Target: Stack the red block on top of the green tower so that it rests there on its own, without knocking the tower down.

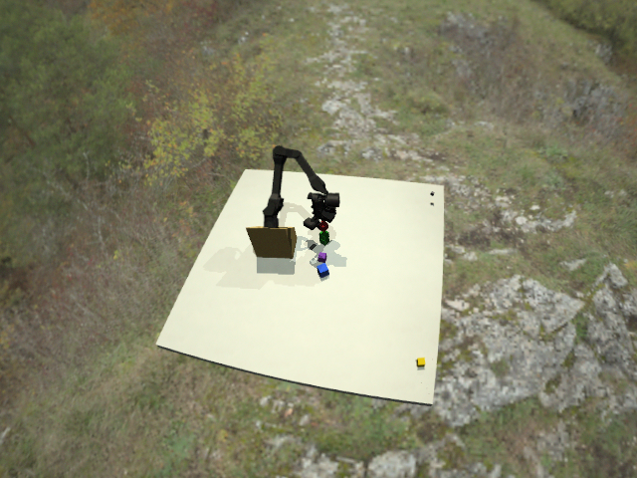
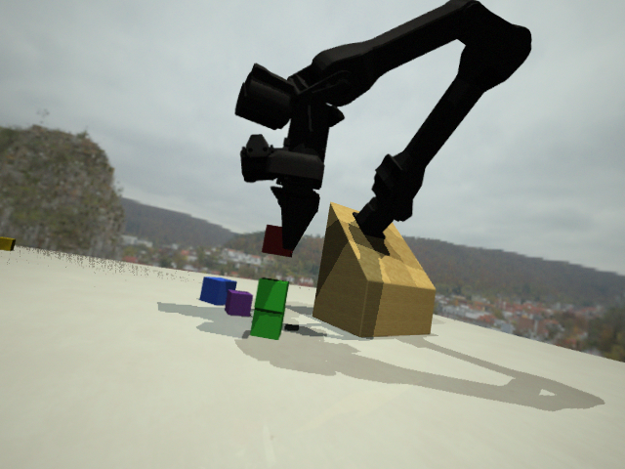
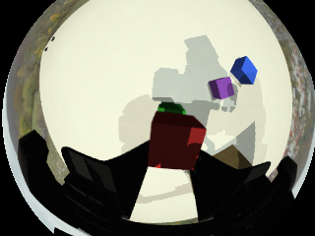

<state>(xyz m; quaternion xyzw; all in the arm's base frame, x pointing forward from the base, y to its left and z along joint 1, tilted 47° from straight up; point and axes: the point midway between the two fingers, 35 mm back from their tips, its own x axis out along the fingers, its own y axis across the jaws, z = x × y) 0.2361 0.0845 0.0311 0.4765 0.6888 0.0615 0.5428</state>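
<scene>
My gripper tip is now 120 mm to the left of the purple block and 100 mm above it. The rest, counted from my gripper tip: red block: 10 mm to the right, 10 mm ahead, 10 mm above; yellow block: 680 mm to the right, 460 mm ahead, 100 mm below; blue block: 210 mm to the right, 90 mm below, 10 mm ahead.
</scene>
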